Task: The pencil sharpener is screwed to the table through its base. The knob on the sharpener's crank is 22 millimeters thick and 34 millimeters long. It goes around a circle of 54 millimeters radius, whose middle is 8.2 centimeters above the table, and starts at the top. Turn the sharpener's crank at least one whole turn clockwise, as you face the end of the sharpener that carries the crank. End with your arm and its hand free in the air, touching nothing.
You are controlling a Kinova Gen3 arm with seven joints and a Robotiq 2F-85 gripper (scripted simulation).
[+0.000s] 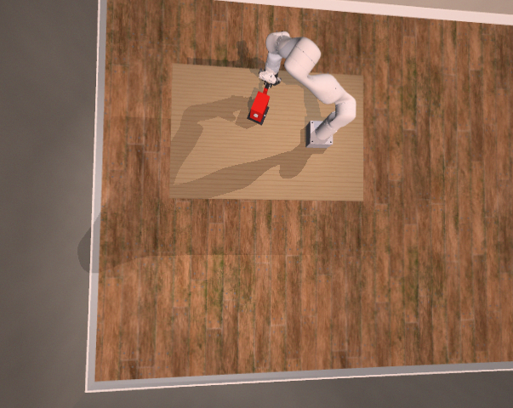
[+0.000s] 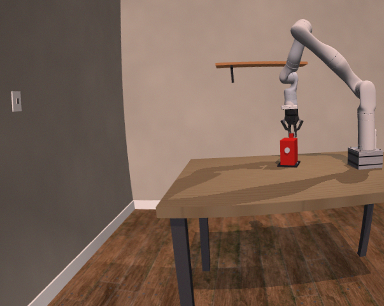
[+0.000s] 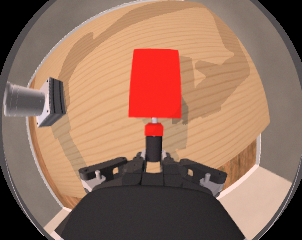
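My gripper is now 1 cm short of the dark crank knob and 2 cm to the right of it.
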